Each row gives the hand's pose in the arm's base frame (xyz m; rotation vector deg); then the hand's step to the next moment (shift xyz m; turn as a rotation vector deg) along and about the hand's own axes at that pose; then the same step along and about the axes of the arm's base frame.
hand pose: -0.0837 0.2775 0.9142 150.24 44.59 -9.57
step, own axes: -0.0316 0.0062 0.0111 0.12 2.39 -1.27
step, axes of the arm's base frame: -0.0231 -0.0250 -0.0010 1.41 -1.25 1.95
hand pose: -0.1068 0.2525 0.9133 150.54 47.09 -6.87
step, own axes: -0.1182 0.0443 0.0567 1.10 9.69 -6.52
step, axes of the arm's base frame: -0.0707 -0.1180 -0.0148 6.16 -4.23 9.04
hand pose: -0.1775 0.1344 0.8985 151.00 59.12 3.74
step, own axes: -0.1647 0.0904 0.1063 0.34 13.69 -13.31
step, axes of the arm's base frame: -0.0463 -0.2014 -0.0625 7.18 -5.69 16.76
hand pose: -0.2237 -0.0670 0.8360 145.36 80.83 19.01
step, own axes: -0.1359 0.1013 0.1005 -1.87 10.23 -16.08
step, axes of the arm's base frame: 0.0417 -0.1763 -0.0775 2.43 -5.56 18.16
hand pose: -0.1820 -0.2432 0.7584 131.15 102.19 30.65
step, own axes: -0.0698 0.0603 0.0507 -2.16 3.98 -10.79
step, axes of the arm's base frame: 0.0592 -0.0793 -0.0360 -1.14 -3.86 10.99
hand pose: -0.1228 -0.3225 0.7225 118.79 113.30 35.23
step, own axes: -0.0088 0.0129 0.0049 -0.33 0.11 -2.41
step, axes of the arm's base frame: 0.0136 -0.0090 -0.0002 -0.95 -0.65 2.14
